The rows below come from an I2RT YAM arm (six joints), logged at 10 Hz.
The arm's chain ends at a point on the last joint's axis. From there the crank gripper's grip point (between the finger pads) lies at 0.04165 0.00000 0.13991 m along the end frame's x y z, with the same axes.
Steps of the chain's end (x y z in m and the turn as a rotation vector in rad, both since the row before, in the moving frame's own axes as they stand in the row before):
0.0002 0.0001 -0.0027 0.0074 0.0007 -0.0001
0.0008 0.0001 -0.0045 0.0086 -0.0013 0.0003
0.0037 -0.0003 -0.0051 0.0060 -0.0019 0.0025
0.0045 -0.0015 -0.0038 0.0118 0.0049 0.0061
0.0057 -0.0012 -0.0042 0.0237 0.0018 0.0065
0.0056 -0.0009 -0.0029 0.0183 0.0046 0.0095
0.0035 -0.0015 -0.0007 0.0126 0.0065 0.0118
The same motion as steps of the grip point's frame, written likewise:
0.0003 -0.0009 -0.0027 0.0074 0.0007 -0.0001
0.0006 -0.0011 -0.0045 0.0086 -0.0013 0.0003
0.0034 -0.0010 -0.0050 0.0060 -0.0019 0.0025
0.0052 -0.0029 -0.0040 0.0118 0.0049 0.0061
0.0060 -0.0042 -0.0043 0.0237 0.0018 0.0065
0.0063 -0.0031 -0.0031 0.0183 0.0046 0.0095
0.0044 -0.0028 -0.0010 0.0126 0.0065 0.0118

